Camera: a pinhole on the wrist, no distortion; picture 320 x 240 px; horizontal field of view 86.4 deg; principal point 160.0 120.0 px. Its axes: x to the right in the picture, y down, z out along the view. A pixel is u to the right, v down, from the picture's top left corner.
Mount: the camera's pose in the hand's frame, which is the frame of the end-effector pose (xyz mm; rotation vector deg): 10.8 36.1 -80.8 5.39 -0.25 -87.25
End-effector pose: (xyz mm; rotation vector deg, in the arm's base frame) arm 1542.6 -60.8 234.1 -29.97 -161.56 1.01
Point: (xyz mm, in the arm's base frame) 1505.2 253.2 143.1
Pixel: outside the picture
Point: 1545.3 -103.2 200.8
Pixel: 254.3 71.8
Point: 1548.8 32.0 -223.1
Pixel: 122.6 98.3
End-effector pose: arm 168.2 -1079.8 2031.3 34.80 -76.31 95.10
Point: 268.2 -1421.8 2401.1
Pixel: 253.7 168.5
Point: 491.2 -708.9 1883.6
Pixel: behind the camera
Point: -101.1 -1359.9 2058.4
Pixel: 66.4 155.8
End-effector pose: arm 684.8 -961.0 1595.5 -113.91 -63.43 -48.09
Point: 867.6 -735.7 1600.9
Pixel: 133.2 232.8
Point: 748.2 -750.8 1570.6
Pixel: 187.1 182.9
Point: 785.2 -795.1 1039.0
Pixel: 104.3 27.4
